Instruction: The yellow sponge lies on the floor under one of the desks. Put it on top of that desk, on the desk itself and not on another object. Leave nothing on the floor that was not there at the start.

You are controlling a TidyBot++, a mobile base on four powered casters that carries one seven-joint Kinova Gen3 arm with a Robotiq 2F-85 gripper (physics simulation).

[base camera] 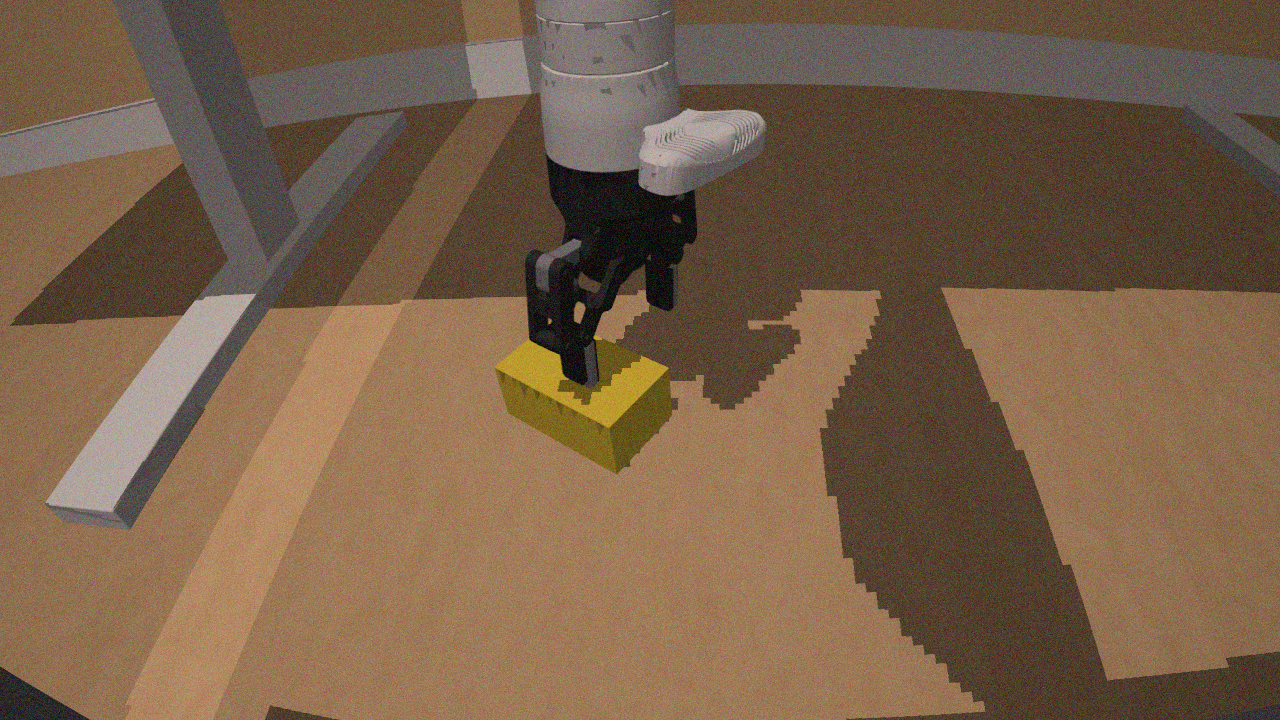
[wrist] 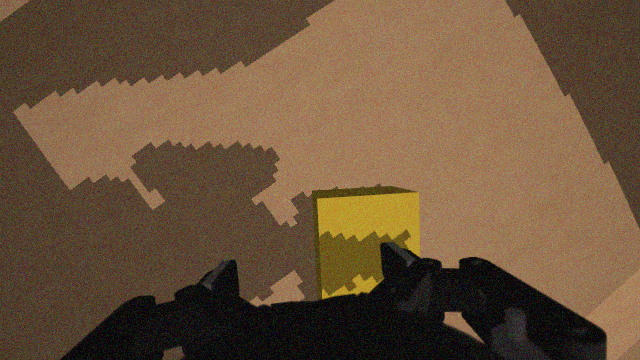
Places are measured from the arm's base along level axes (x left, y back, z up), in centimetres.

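Pixels of known places: gripper, between the fingertips: (base camera: 624, 341) (wrist: 310, 267).
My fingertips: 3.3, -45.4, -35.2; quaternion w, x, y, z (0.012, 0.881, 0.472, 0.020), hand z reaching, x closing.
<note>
Behind a point stands the place of what it marks, as x, y, z.
The yellow sponge (base camera: 572, 428) {6.7, -39.5, -37.2} (wrist: 367, 215) {3.1, -40.9, -35.2}, a thick block, lies flat on the floor. My gripper (base camera: 623, 342) {3.3, -45.4, -35.2} (wrist: 310, 267) {3.3, -45.4, -35.2} is open and points down at it. In the base camera view the nearer finger overlaps the sponge's top face, and the farther finger is beyond the sponge. In the wrist view the right finger overlaps the sponge's right part and the left finger is over floor, well left of the sponge. The sponge is off-centre between the fingers. Whether the nearer fingertip touches it I cannot tell. The desk top does not show.
A grey desk post (base camera: 210, 125) {40.9, -63.3, -21.6} rises from a long foot bar (base camera: 147, 411) {43.6, -42.3, -37.1} left of the sponge. Another grey bar (base camera: 1239, 147) {-78.1, -82.4, -37.5} shows at the far right. A pale grey skirting board (base camera: 895, 60) {-33.9, -105.2, -35.5} runs along the wall behind the arm. Dark shadows cross the floor.
</note>
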